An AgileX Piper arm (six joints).
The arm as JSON. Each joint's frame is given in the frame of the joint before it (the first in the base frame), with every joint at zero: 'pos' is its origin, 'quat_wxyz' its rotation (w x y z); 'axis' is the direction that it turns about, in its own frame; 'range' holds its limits. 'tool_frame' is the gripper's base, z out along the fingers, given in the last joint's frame.
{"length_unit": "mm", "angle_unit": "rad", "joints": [
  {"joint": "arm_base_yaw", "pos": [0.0, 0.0, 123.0], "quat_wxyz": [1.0, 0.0, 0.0, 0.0], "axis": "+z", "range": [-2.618, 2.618]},
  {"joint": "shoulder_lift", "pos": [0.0, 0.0, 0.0], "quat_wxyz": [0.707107, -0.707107, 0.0, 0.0], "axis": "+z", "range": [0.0, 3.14]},
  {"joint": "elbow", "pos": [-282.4, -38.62, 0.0], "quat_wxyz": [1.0, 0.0, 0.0, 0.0], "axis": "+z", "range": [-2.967, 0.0]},
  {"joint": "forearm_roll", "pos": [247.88, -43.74, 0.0], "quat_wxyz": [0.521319, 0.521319, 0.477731, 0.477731], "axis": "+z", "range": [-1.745, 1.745]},
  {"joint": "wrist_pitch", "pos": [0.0, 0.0, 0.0], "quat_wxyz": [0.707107, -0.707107, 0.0, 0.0], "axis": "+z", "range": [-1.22, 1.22]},
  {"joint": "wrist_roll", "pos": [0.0, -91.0, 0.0], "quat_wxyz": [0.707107, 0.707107, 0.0, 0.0], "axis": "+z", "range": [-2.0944, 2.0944]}
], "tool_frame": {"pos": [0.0, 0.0, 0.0], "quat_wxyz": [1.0, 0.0, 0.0, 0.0]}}
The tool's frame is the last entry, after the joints.
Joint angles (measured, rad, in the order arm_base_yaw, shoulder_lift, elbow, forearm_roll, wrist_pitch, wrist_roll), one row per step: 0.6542, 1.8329, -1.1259, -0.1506, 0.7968, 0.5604; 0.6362, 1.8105, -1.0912, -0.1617, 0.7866, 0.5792; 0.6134, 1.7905, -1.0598, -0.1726, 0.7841, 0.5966; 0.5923, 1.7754, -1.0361, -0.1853, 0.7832, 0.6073; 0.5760, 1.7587, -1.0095, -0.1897, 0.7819, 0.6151; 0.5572, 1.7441, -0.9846, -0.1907, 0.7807, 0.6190; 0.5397, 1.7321, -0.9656, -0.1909, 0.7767, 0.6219; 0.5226, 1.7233, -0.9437, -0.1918, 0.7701, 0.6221; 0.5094, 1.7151, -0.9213, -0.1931, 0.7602, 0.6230; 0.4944, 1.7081, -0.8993, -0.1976, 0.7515, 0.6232; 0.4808, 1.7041, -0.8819, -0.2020, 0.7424, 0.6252; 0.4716, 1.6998, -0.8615, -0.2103, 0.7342, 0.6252
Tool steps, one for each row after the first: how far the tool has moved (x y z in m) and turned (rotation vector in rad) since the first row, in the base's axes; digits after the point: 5 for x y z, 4 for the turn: -0.00221, -0.01004, -0.00020, -0.0042, -0.0030, -0.0287; -0.00374, -0.02124, -0.00064, -0.0130, -0.0008, -0.0617; -0.00439, -0.03095, -0.00099, -0.0236, -0.0006, -0.0855; -0.00704, -0.03922, -0.00161, -0.0299, 0.0045, -0.1065; -0.00928, -0.04763, -0.00258, -0.0350, 0.0118, -0.1282; -0.01054, -0.05463, -0.00307, -0.0359, 0.0147, -0.1478; -0.01229, -0.06160, -0.00514, -0.0394, 0.0205, -0.1635; -0.01458, -0.06735, -0.00746, -0.0415, 0.0245, -0.1753; -0.01664, -0.07366, -0.01001, -0.0468, 0.0288, -0.1862; -0.01795, -0.07894, -0.01242, -0.0506, 0.0316, -0.1975; -0.02049, -0.08362, -0.01532, -0.0591, 0.0357, -0.1998
